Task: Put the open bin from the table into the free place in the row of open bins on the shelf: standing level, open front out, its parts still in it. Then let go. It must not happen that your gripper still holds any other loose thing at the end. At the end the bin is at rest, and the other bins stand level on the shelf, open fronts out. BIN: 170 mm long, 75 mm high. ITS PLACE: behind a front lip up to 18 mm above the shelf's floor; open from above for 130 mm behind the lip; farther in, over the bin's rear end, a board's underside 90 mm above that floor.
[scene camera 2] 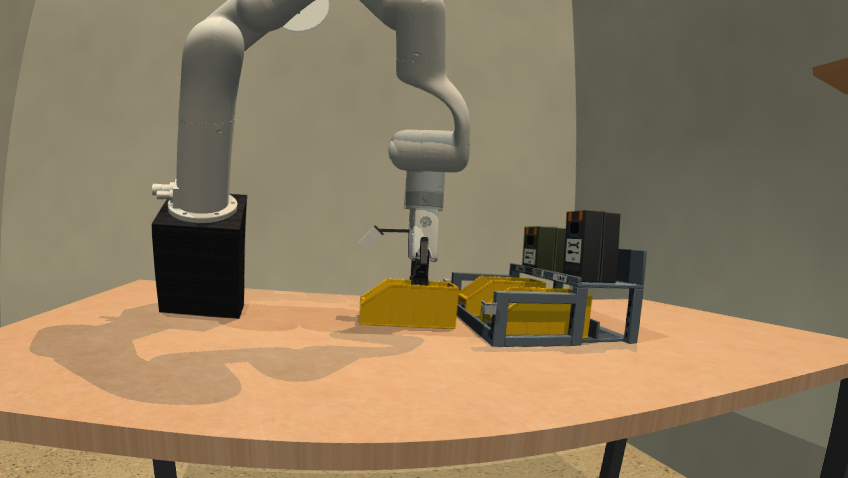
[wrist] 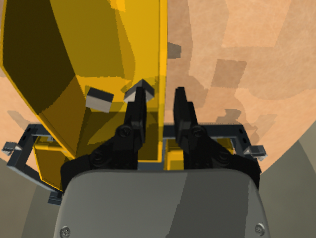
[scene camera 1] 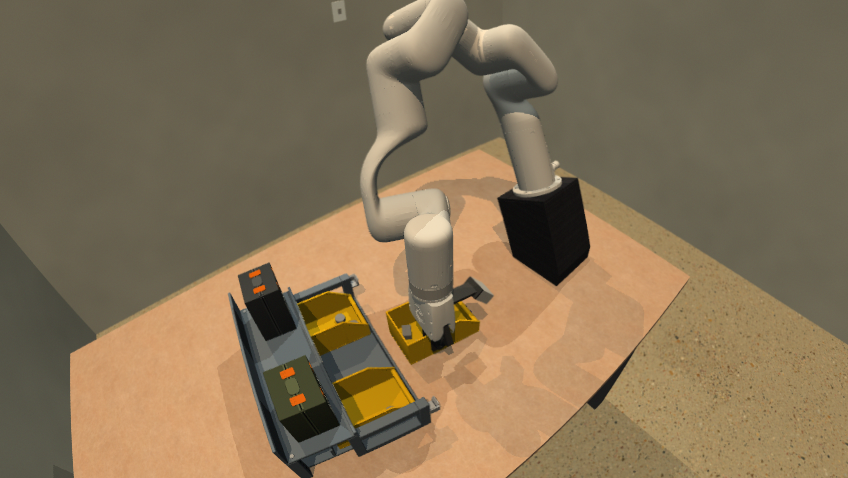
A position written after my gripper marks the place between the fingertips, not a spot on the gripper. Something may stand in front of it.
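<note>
Yellow bin (scene camera 2: 400,304). A yellow bin (scene camera 1: 319,312). A yellow bin (scene camera 1: 370,391). My gripper (scene camera 2: 417,297), (wrist: 160,99), (scene camera 1: 434,342).
</note>
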